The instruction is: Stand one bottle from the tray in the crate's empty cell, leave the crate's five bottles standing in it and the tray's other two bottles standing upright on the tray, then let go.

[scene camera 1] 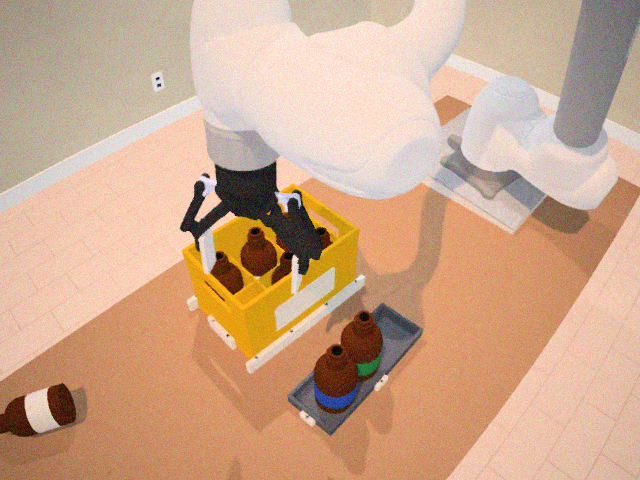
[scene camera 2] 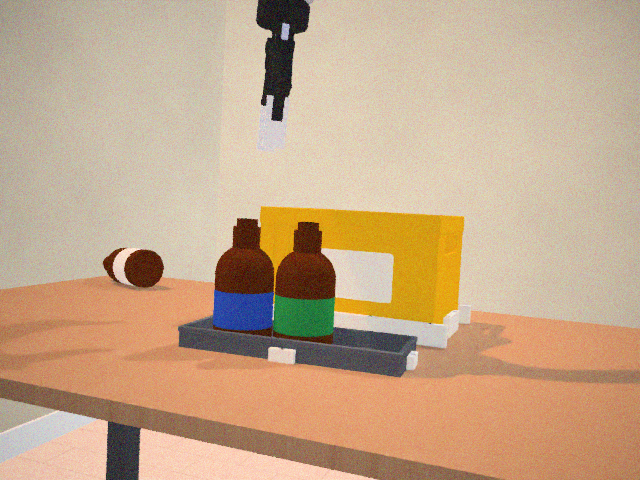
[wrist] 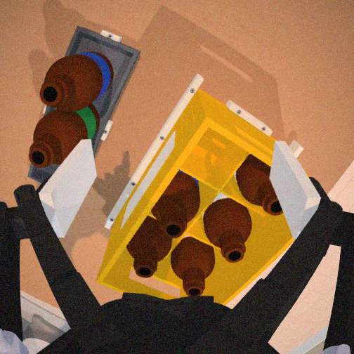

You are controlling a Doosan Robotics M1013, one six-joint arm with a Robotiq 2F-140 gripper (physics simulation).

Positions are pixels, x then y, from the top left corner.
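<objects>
The gripper appears in scene camera 1 (pixel 252 276), a green-labelled bottle in scene camera 1 (pixel 362 338), and a blue-labelled bottle is visible in that camera as well. Scene camera 2 shows the gripper and the blue-labelled bottle, and the green-labelled bottle appears in scene camera 2 (pixel 304 304). The green-labelled bottle is also visible in the wrist view (pixel 56 134) and the blue-labelled bottle in the wrist view (pixel 72 82), where the gripper shows too. On the gripper, (wrist: pixel 313 219) and (scene camera 2: pixel 263 97) are the same spot. On the blue-labelled bottle, (scene camera 2: pixel 244 277) and (scene camera 1: pixel 357 378) are the same spot.
</objects>
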